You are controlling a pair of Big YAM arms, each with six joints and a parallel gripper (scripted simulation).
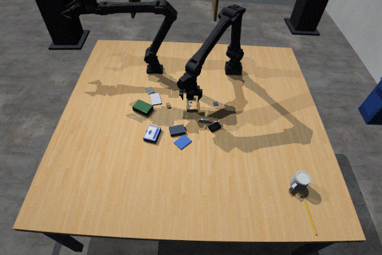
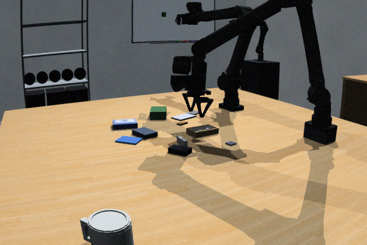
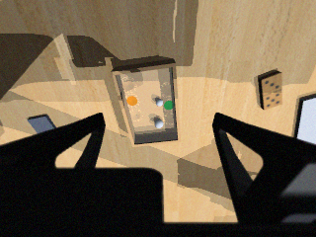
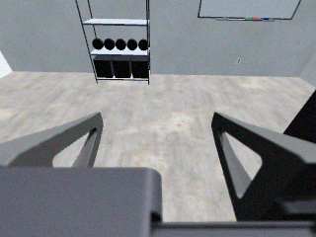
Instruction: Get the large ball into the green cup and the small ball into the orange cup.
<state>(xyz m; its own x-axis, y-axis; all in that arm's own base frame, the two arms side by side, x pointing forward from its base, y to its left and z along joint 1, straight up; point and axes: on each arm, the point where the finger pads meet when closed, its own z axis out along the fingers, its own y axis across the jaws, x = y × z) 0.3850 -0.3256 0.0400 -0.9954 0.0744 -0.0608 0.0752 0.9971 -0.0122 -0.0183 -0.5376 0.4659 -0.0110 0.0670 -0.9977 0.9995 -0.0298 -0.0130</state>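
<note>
Now: the covered wooden puzzle 20 mm behind my left hand, 10 mm to the left of it and 80 mm below it. The rest, counted from my left hand: white card: 80 mm behind, 230 mm to the right, 80 mm below; then blue tile: 260 mm ahead, 50 mm to the right, 80 mm below; then black box: 160 mm ahead, 150 mm to the left, 80 mm below.
</note>
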